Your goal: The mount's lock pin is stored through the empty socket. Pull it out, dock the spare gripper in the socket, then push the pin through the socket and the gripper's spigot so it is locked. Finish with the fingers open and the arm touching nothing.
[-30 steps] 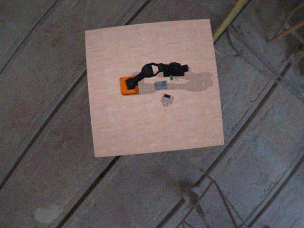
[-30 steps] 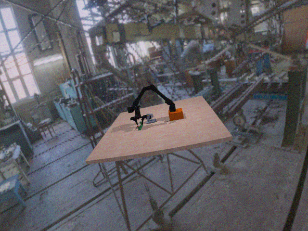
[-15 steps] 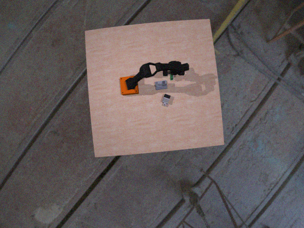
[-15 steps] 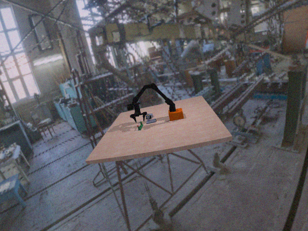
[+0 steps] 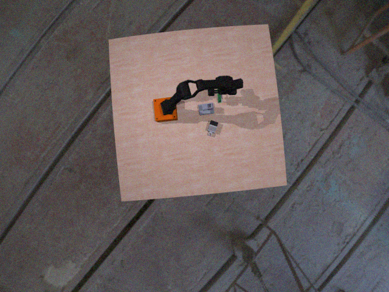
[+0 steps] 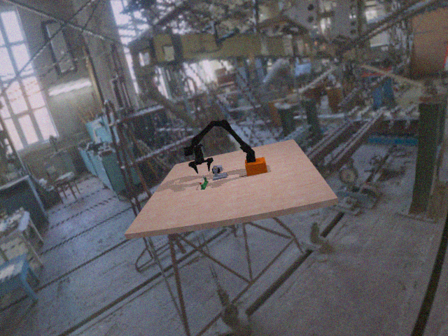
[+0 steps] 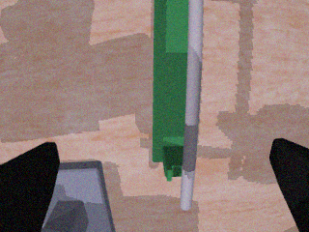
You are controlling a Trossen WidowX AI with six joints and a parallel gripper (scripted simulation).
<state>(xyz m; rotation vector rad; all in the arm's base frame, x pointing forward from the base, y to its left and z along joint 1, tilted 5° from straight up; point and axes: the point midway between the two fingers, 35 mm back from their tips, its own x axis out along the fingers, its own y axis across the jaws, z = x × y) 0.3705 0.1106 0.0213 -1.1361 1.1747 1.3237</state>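
Now: the spare gripper 5 cm behind my gripper tip, 25 cm to the right of it and 7 cm below it. Round my gripper tip: mount (9 cm behind, 9 cm to the right, 5 cm below); then green bar (1 cm ahead, 2 cm to the left, 7 cm below).
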